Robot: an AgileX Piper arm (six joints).
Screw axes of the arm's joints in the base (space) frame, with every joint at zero. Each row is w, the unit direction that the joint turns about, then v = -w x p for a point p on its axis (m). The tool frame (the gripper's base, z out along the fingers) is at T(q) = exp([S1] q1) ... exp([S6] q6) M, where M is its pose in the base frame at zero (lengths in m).
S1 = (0, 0, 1, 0, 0, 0)
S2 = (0, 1, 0, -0.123, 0, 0)
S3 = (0, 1, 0, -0.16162, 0, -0.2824)
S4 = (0.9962, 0, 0.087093, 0, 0.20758, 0)
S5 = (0, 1, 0, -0.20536, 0, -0.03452)
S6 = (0.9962, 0, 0.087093, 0, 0.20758, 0)
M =
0.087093 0 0.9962 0.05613
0 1 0 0
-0.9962 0 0.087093 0.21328
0 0 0 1
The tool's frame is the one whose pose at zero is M.
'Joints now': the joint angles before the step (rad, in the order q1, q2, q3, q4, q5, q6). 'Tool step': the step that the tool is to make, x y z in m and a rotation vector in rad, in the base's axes. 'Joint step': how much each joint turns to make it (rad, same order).
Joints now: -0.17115 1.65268 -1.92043 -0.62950 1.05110 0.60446
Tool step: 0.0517 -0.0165 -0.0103 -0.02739 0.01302 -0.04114
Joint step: -0.01034 0.22689 -0.27039 -0.02959 0.05192 -0.01889
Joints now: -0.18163 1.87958 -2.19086 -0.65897 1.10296 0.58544
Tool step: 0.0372 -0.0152 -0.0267 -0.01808 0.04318 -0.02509
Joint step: -0.01438 0.17003 -0.16488 -0.01771 0.02654 -0.02342
